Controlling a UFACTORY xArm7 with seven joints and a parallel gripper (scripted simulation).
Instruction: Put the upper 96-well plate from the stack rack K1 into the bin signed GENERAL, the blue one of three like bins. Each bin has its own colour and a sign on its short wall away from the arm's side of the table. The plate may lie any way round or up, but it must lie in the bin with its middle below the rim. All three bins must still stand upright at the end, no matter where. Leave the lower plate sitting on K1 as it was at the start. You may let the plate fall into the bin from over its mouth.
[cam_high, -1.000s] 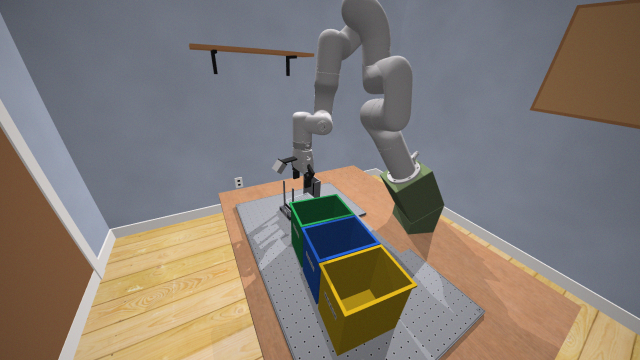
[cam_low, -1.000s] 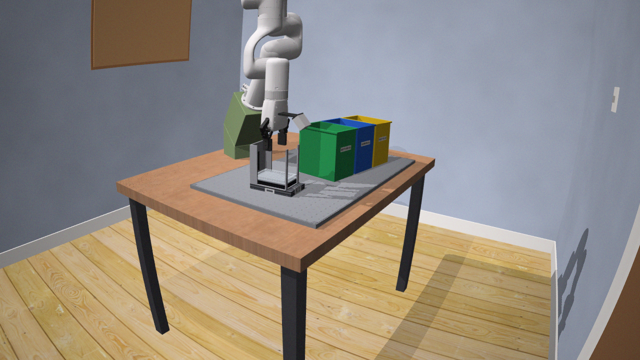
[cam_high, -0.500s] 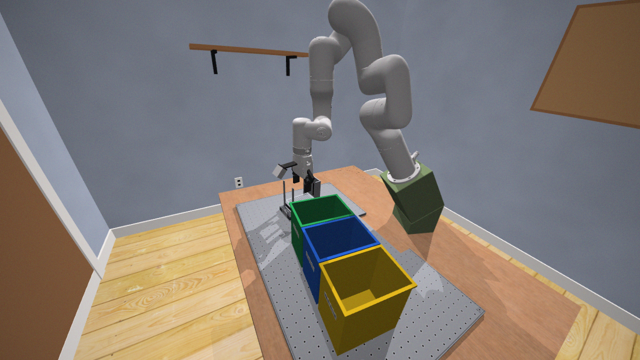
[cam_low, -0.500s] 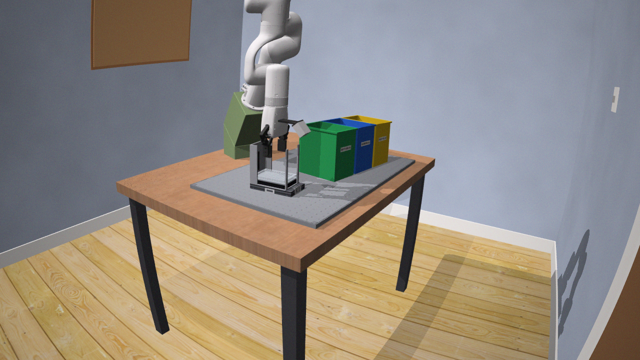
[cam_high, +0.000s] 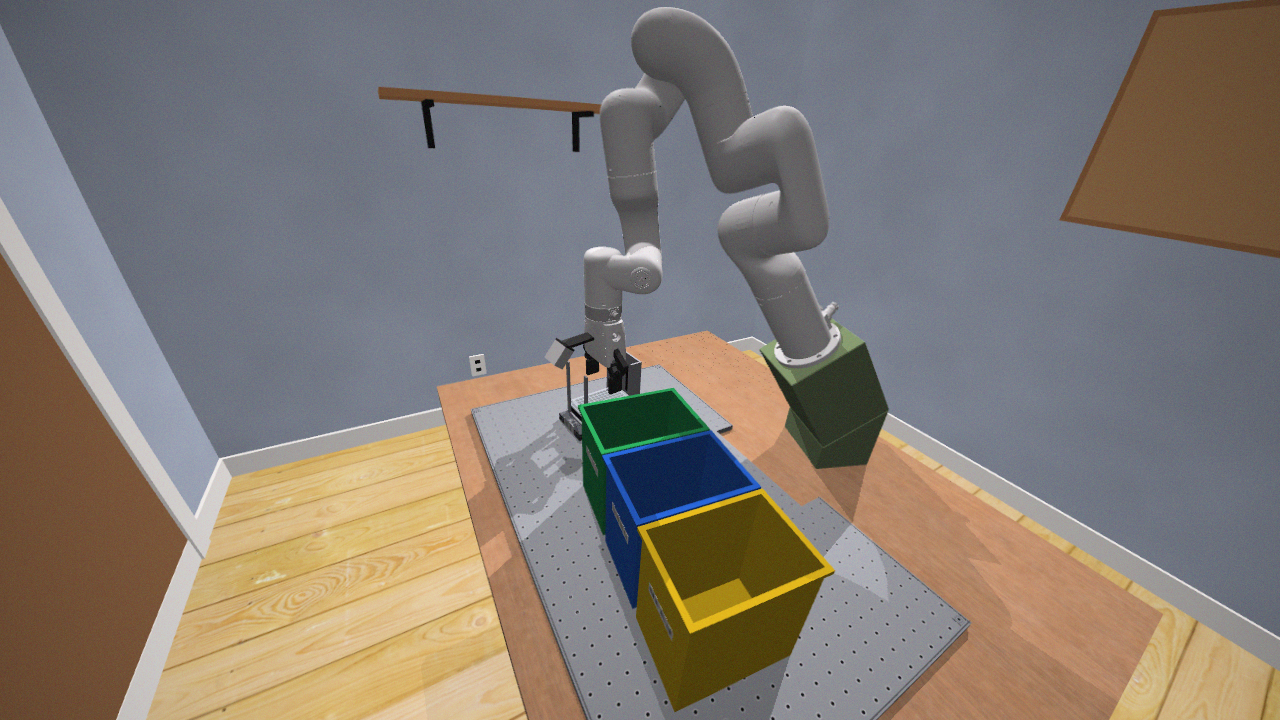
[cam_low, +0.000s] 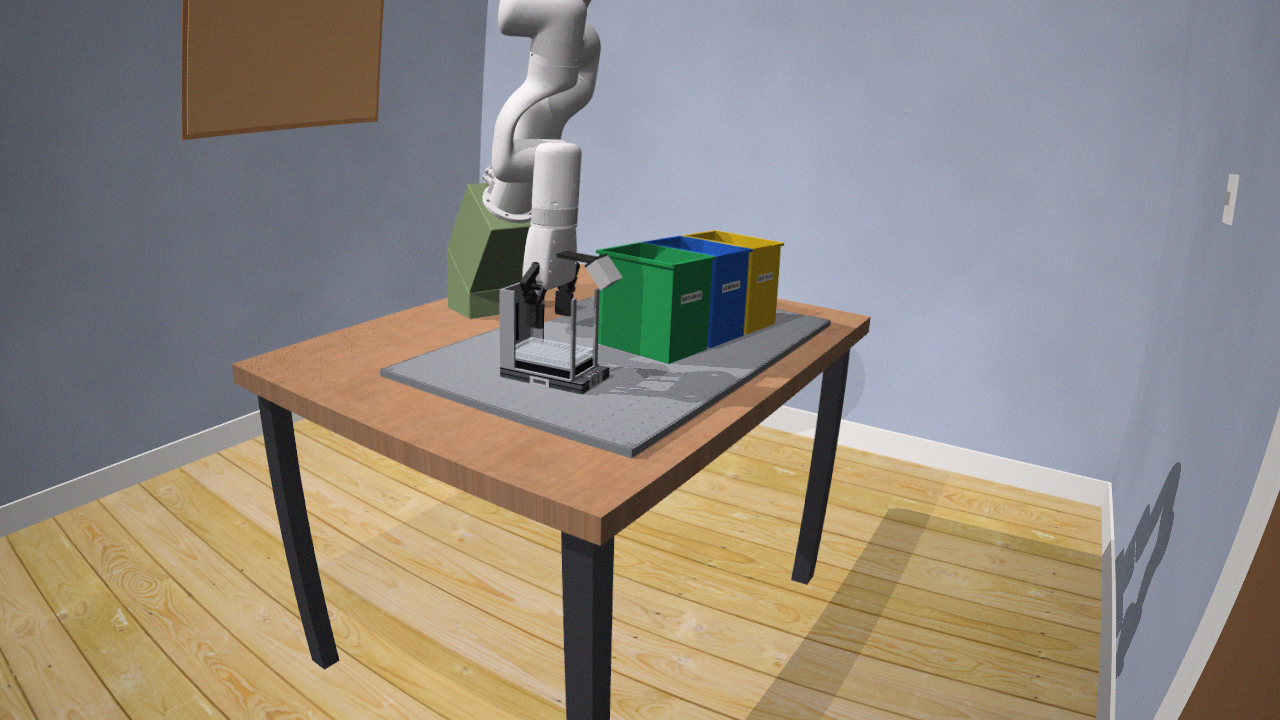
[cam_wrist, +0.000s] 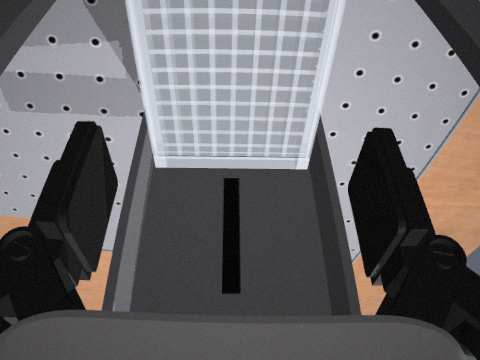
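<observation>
The clear 96-well plate is 7 cm below my hand. Also, from my hand: back wall: 7 cm behind, 2 cm below; then green bin: 9 cm ahead, 24 cm to the left, 2 cm below; then dark plate: 8 cm below.
</observation>
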